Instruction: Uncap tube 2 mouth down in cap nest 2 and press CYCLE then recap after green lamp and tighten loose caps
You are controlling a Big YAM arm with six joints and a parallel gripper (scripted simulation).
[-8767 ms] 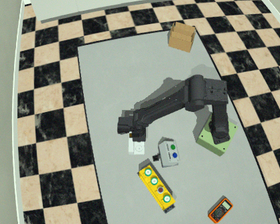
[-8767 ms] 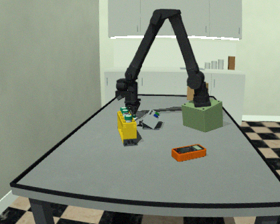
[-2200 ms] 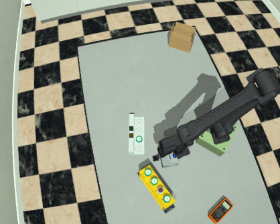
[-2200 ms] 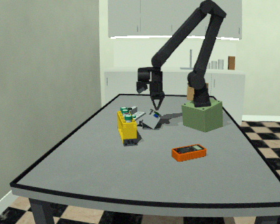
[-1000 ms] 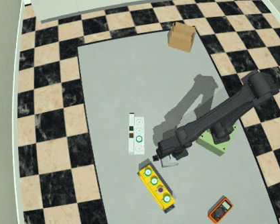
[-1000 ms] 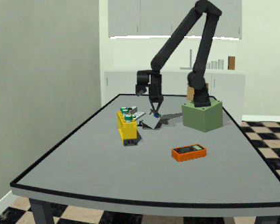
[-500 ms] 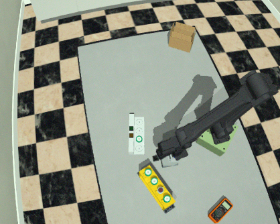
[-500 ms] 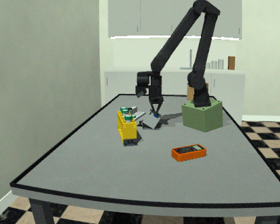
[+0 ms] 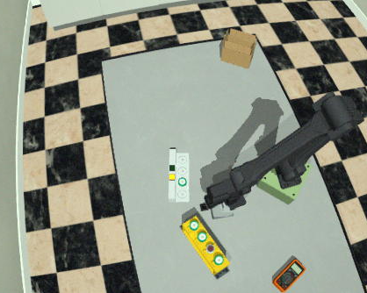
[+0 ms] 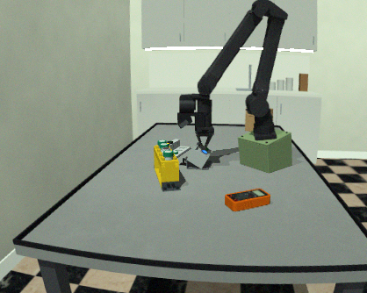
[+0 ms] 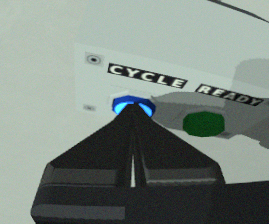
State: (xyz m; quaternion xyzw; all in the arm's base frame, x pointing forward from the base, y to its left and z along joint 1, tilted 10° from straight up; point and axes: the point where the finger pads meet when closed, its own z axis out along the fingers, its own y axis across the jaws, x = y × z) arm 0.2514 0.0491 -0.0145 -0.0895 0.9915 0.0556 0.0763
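Now: the blue cycle key 20 mm below my hand. Round my hand: grey key housing 30 mm below, 20 mm to the right, 10 mm ahead; green READY key 50 mm to the right, 10 mm below, 10 mm behind; cap 150 mm to the right, 150 mm ahead, 70 mm below.
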